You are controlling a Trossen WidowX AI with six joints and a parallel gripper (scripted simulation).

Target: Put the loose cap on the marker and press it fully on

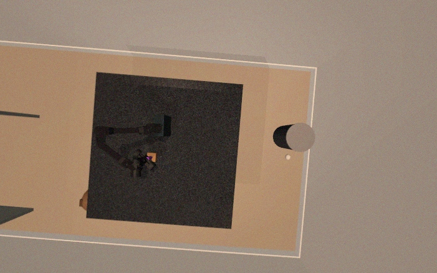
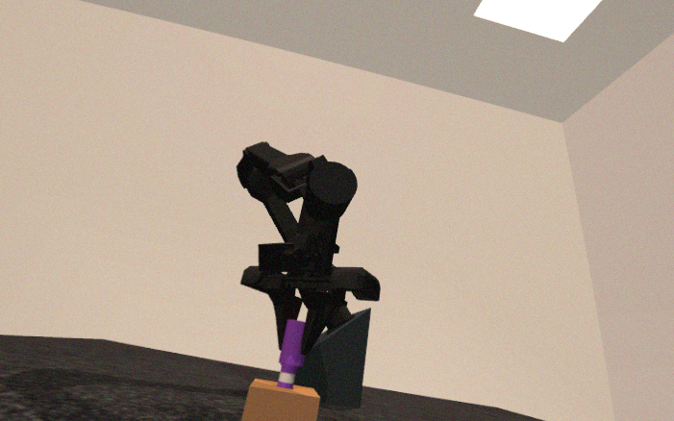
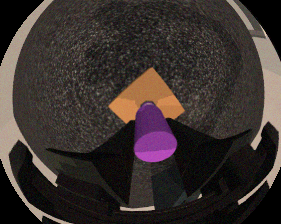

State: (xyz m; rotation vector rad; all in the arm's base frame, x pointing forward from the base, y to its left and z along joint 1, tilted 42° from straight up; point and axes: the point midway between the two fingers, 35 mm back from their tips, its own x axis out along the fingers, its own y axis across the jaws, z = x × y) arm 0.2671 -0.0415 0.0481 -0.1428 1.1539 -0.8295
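My gripper tip is now 1 cm below the purple cap. Round my gripper tip: orange holder block (5 cm below).
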